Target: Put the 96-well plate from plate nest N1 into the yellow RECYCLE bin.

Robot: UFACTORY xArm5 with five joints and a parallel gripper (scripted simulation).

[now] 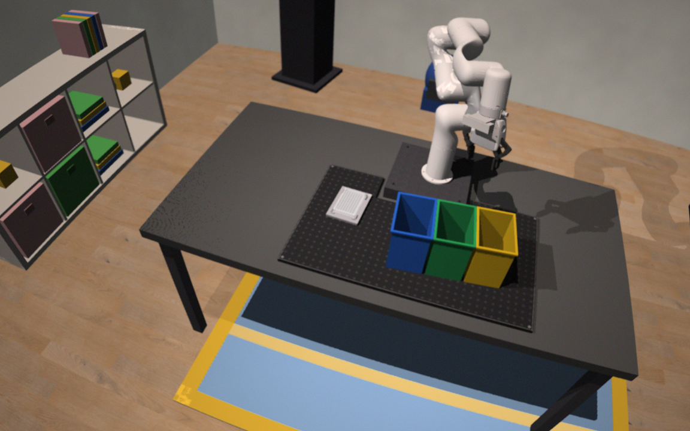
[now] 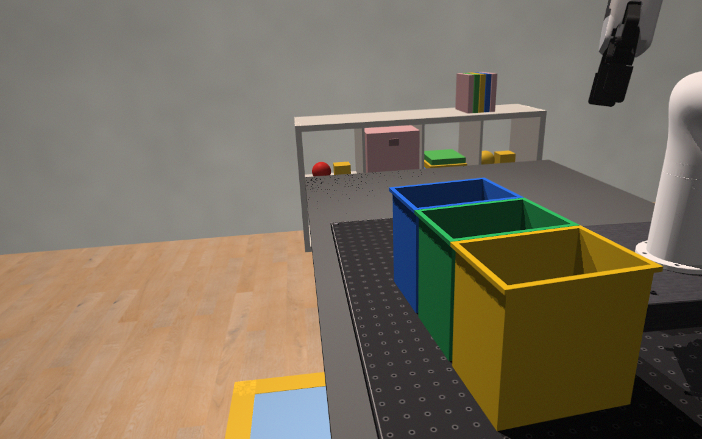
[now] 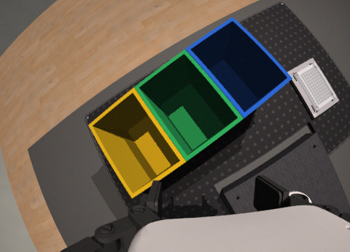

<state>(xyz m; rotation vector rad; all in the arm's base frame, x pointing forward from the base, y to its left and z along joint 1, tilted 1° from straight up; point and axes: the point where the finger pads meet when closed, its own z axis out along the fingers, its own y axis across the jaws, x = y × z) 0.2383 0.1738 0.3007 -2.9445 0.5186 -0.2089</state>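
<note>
Now: hand 400 mm to the left of the white 96-well plate, 320 mm above it and 70 mm short of it. The rest, counted from my hand: blue bin (250 mm below, 160 mm ahead, 130 mm to the right); then yellow bin (250 mm below, 120 mm to the left, 90 mm ahead); then green bin (250 mm below, 130 mm ahead, 10 mm to the right).
</note>
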